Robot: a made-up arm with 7 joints.
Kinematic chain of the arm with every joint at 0, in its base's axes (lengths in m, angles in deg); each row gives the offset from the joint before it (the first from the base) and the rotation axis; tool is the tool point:
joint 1: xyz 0 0.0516 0 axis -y
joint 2: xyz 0 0.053 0 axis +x
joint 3: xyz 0 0 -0.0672 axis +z
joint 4: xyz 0 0 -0.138 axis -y
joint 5: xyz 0 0 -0.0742 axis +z
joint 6: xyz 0 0 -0.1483 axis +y
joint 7: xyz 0 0 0 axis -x
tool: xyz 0 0 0
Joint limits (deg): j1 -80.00..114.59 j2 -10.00..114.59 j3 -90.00..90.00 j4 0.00..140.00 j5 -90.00..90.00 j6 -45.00..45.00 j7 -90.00..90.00
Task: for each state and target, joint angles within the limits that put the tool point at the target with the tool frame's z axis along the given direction. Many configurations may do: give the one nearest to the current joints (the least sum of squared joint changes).
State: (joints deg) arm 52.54 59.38 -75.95 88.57 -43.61 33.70 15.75
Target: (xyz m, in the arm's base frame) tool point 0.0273 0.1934 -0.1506 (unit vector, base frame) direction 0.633 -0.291 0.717
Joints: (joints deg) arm 10.27 100.90 -90.00 131.33 -19.64 36.26 63.19
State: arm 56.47 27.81 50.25 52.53 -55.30 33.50 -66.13
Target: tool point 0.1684 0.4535 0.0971 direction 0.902 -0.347 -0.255
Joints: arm 83.76 51.48 39.48 41.96 -59.51 33.20 -72.37
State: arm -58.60 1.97 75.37 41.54 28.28 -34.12 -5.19
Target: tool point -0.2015 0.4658 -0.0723 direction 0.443 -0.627 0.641
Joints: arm -80.00 49.39 64.22 21.97 10.93 12.31 28.39
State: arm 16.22 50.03 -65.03 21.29 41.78 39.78 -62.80
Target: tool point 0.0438 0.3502 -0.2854 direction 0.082 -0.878 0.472
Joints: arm -3.12 68.50 -71.07 55.23 56.83 37.42 -35.81
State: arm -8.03 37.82 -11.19 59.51 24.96 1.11 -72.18
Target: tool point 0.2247 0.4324 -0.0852 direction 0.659 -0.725 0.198
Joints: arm 36.80 54.21 11.91 36.30 42.34 2.25 -86.36
